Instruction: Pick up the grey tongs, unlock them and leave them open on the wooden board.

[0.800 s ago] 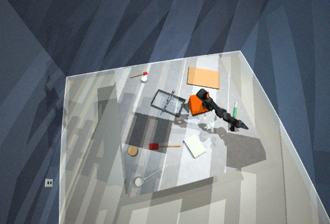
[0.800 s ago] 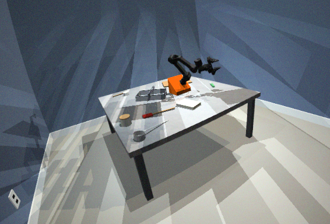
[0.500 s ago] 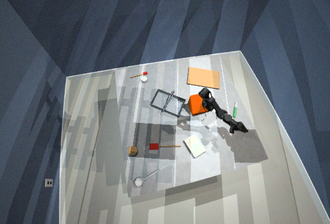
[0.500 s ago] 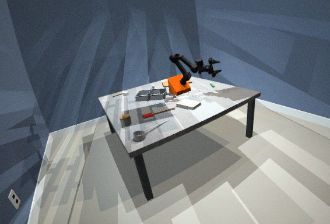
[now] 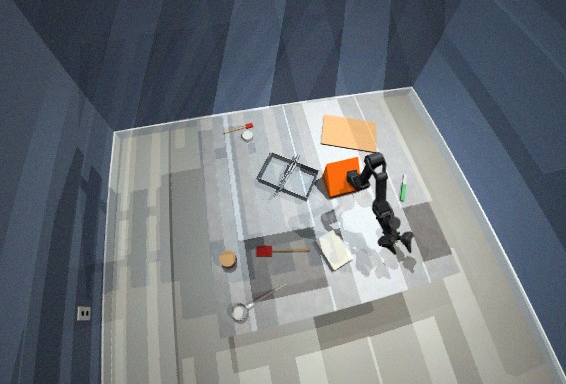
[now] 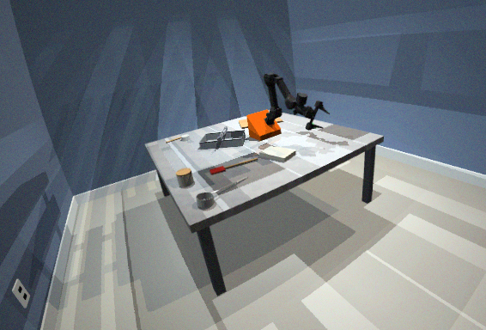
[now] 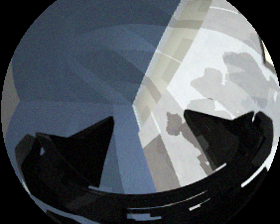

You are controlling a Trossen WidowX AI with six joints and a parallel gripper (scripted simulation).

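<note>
Right now the roasting tin is 43 cm ahead of my gripper tip, 59 cm to the right of it and 13 cm below it. The rest, counted from my gripper tip: wooden board: 4 cm behind, 82 cm to the right, 15 cm below; then red spatula: 58 cm ahead, 18 cm to the right, 15 cm below; then cream slab: 29 cm ahead, 12 cm to the right, 15 cm below.
</note>
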